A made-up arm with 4 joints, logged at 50 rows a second.
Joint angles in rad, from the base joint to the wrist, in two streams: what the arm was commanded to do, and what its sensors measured. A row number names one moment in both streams.
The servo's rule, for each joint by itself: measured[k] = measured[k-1] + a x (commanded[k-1-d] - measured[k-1]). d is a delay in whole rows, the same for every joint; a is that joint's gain. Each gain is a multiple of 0.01, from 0.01 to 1. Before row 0 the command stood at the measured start. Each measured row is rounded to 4 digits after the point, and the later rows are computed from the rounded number. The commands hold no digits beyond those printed.
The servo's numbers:
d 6
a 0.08 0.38 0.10 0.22
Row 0, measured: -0.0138 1.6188 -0.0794 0.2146
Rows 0 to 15, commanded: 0.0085 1.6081 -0.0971 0.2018; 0.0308 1.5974 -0.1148 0.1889; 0.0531 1.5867 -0.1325 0.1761; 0.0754 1.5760 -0.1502 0.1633; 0.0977 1.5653 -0.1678 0.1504; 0.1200 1.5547 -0.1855 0.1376; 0.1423 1.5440 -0.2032 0.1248; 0.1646 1.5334 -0.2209 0.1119; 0.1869 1.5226 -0.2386 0.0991; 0.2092 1.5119 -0.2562 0.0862; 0.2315 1.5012 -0.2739 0.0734; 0.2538 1.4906 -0.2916 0.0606; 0.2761 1.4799 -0.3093 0.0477; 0.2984 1.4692 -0.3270 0.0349; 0.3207 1.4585 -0.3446 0.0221; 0.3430 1.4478 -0.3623 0.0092
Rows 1 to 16, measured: -0.0138 1.6188 -0.0794 0.2146; -0.0138 1.6188 -0.0794 0.2146; -0.0138 1.6188 -0.0794 0.2146; -0.0138 1.6188 -0.0794 0.2146; -0.0138 1.6188 -0.0794 0.2146; -0.0138 1.6188 -0.0794 0.2146; -0.0120 1.6147 -0.0812 0.2118; -0.0086 1.6081 -0.0846 0.2068; -0.0037 1.6000 -0.0894 0.2000; 0.0026 1.5909 -0.0955 0.1919; 0.0102 1.5812 -0.1027 0.1828; 0.0190 1.5711 -0.1110 0.1729; 0.0289 1.5608 -0.1202 0.1623; 0.0398 1.5504 -0.1303 0.1512; 0.0516 1.5398 -0.1411 0.1397; 0.0642 1.5292 -0.1526 0.1279
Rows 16 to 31, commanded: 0.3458 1.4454 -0.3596 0.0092; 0.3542 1.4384 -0.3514 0.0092; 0.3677 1.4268 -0.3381 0.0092; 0.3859 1.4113 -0.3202 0.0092; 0.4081 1.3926 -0.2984 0.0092; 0.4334 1.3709 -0.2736 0.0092; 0.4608 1.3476 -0.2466 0.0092; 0.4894 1.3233 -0.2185 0.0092; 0.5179 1.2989 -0.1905 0.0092; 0.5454 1.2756 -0.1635 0.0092; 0.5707 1.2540 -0.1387 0.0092; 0.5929 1.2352 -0.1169 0.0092; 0.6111 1.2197 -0.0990 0.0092; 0.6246 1.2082 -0.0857 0.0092; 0.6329 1.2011 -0.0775 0.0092; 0.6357 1.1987 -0.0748 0.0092
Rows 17 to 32, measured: 0.0776 1.5186 -0.1647 0.1159; 0.0917 1.5080 -0.1774 0.1037; 0.1065 1.4973 -0.1906 0.0914; 0.1219 1.4866 -0.2042 0.0790; 0.1378 1.4759 -0.2182 0.0665; 0.1542 1.4652 -0.2326 0.0539; 0.1695 1.4577 -0.2453 0.0441; 0.1843 1.4504 -0.2559 0.0364; 0.1990 1.4414 -0.2641 0.0304; 0.2140 1.4300 -0.2697 0.0257; 0.2295 1.4158 -0.2726 0.0221; 0.2458 1.3987 -0.2727 0.0193; 0.2630 1.3793 -0.2701 0.0171; 0.2811 1.3580 -0.2649 0.0154; 0.3000 1.3355 -0.2575 0.0140; 0.3196 1.3127 -0.2481 0.0129
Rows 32 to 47, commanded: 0.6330 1.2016 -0.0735 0.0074; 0.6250 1.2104 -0.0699 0.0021; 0.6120 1.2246 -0.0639 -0.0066; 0.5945 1.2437 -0.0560 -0.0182; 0.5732 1.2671 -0.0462 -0.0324; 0.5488 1.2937 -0.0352 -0.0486; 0.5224 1.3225 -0.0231 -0.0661; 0.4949 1.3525 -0.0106 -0.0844; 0.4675 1.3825 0.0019 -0.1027; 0.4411 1.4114 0.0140 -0.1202; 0.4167 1.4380 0.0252 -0.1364; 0.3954 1.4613 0.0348 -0.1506; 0.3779 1.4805 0.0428 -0.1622; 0.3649 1.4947 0.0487 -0.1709; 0.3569 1.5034 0.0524 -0.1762; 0.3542 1.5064 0.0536 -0.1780
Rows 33 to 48, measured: 0.3397 1.2904 -0.2372 0.0121; 0.3600 1.2694 -0.2252 0.0115; 0.3801 1.2505 -0.2126 0.0110; 0.3997 1.2344 -0.1999 0.0106; 0.4184 1.2217 -0.1877 0.0103; 0.4358 1.2130 -0.1764 0.0101; 0.4516 1.2087 -0.1661 0.0095; 0.4655 1.2093 -0.1565 0.0079; 0.4772 1.2151 -0.1472 0.0047; 0.4866 1.2260 -0.1381 -0.0003; 0.4935 1.2416 -0.1289 -0.0074; 0.4979 1.2614 -0.1195 -0.0165; 0.4999 1.2846 -0.1099 -0.0274; 0.4995 1.3104 -0.1000 -0.0399; 0.4969 1.3378 -0.0898 -0.0537; 0.4924 1.3658 -0.0794 -0.0683
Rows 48 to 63, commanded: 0.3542 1.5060 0.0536 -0.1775; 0.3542 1.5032 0.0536 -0.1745; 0.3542 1.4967 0.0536 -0.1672; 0.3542 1.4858 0.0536 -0.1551; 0.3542 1.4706 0.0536 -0.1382; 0.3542 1.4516 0.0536 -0.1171; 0.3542 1.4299 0.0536 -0.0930; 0.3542 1.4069 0.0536 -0.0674; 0.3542 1.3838 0.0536 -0.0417; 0.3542 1.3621 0.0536 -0.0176; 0.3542 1.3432 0.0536 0.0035; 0.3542 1.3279 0.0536 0.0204; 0.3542 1.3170 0.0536 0.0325; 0.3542 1.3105 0.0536 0.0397; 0.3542 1.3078 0.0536 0.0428; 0.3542 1.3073 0.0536 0.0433
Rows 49 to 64, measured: 0.4863 1.3932 -0.0689 -0.0833; 0.4790 1.4191 -0.0585 -0.0981; 0.4709 1.4424 -0.0484 -0.1122; 0.4624 1.4623 -0.0387 -0.1251; 0.4540 1.4779 -0.0296 -0.1363; 0.4460 1.4887 -0.0213 -0.1455; 0.4387 1.4953 -0.0138 -0.1525; 0.4319 1.4983 -0.0071 -0.1573; 0.4257 1.4977 -0.0010 -0.1595; 0.4200 1.4932 0.0045 -0.1585; 0.4147 1.4846 0.0094 -0.1540; 0.4099 1.4721 0.0138 -0.1459; 0.4054 1.4561 0.0178 -0.1343; 0.4013 1.4374 0.0214 -0.1196; 0.3975 1.4170 0.0246 -0.1025; 0.3940 1.3961 0.0275 -0.0838
